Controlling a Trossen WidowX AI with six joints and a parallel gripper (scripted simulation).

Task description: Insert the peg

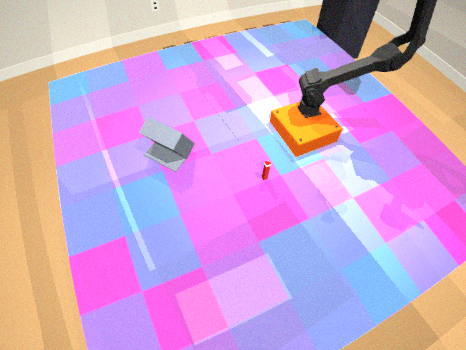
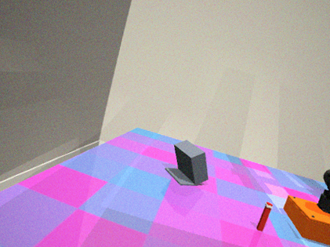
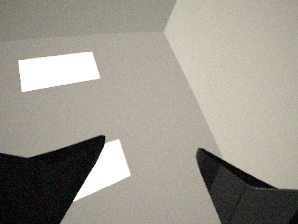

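My gripper tip is now 580 mm short of the red peg, 50 mm to the right of it and 680 mm above it. Round my gripper tip: grey sloped panel: 830 mm ahead, 140 mm to the right, 680 mm below.
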